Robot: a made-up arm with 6 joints.
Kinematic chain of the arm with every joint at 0, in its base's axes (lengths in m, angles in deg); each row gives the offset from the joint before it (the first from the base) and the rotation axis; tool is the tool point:
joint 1: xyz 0 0 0.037 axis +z
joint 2: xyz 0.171 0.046 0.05 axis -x
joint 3: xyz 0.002 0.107 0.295 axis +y
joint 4: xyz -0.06 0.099 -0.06 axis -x
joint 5: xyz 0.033 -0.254 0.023 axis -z
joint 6: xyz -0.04 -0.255 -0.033 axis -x
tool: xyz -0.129 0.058 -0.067
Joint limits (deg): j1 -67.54..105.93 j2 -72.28..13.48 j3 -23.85..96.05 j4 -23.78..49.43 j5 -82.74..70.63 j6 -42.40..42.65
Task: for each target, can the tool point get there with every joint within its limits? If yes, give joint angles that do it. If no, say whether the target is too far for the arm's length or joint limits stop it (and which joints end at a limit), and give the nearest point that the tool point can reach.
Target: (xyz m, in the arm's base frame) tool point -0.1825 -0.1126 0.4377
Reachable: yes | joints -41.64 1.18 18.96 15.90 10.99 29.85
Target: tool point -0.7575 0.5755 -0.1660
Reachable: no: joint limits stop it (at a limit: joint 1, joint 2, joint 4, joint 6) | nearest point -0.4121 0.0871 0.0000 | short by 0.621 m
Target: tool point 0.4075 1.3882 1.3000
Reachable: no: too far | nearest point 0.1485 0.4681 0.5569 | short by 1.211 m
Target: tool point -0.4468 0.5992 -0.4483
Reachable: no: joint limits stop it (at a limit: joint 1, joint 2, joint 3, joint 4, joint 6) | nearest point -0.0888 0.3854 -0.1557 | short by 0.509 m
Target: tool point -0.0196 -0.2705 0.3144
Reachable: yes | joints 29.81 -31.96 26.65 8.61 43.58 25.04
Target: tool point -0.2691 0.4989 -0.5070
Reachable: no: joint limits stop it (at a limit: joint 1, joint 2, joint 3, joint 4, joint 6) | nearest point -0.0946 0.3498 -0.1713 | short by 0.407 m
